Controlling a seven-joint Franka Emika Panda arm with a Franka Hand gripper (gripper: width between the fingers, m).
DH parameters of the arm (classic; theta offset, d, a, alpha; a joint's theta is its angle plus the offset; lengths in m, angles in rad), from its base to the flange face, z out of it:
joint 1: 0 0.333 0 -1.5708
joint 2: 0 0 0 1.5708
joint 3: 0 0.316 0.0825 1.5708
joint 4: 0 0 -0.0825 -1.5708
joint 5: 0 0.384 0 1.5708
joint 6: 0 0 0.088 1.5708
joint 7: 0 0.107 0 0
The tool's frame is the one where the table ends.
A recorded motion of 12 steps. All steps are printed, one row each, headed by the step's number.
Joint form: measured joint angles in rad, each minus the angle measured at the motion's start. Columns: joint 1, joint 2, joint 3, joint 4, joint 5, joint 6, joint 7.
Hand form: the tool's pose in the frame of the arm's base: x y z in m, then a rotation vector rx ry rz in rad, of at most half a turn. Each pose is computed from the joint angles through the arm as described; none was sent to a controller.
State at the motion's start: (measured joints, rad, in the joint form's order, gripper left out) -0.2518 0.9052 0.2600 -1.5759 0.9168 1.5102 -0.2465
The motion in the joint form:
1: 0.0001 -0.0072 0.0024 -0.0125 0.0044 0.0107 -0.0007
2: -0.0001 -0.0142 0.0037 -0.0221 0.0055 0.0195 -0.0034
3: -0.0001 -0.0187 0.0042 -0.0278 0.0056 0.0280 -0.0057
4: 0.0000 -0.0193 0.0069 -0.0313 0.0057 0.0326 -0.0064
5: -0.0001 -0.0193 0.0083 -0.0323 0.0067 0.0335 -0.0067
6: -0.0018 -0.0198 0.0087 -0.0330 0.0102 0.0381 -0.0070
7: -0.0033 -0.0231 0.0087 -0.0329 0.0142 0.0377 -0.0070
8: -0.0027 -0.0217 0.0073 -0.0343 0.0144 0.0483 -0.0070
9: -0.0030 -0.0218 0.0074 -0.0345 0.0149 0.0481 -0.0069
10: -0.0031 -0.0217 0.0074 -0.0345 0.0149 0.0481 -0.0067
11: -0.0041 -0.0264 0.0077 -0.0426 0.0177 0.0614 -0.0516
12: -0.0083 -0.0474 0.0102 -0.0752 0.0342 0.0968 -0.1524
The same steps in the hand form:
1: 0.6077 0.0792 0.1374 -1.8012 0.1879 0.8041
2: 0.6067 0.0798 0.1382 -1.8056 0.1900 0.7986
3: 0.6064 0.0798 0.1386 -1.8112 0.1920 0.7921
4: 0.6057 0.0813 0.1381 -1.8117 0.1922 0.7917
5: 0.6055 0.0821 0.1381 -1.8104 0.1920 0.7916
6: 0.6062 0.0812 0.1381 -1.8100 0.1971 0.7852
7: 0.6073 0.0803 0.1403 -1.8082 0.1984 0.7797
8: 0.6076 0.0794 0.1382 -1.8143 0.2065 0.7738
9: 0.6076 0.0793 0.1382 -1.8136 0.2069 0.7737
10: 0.6075 0.0793 0.1382 -1.8136 0.2072 0.7739
11: 0.6072 0.0786 0.1378 -1.8181 0.1760 0.7341
12: 0.6046 0.0776 0.1391 -1.8233 0.1144 0.6407

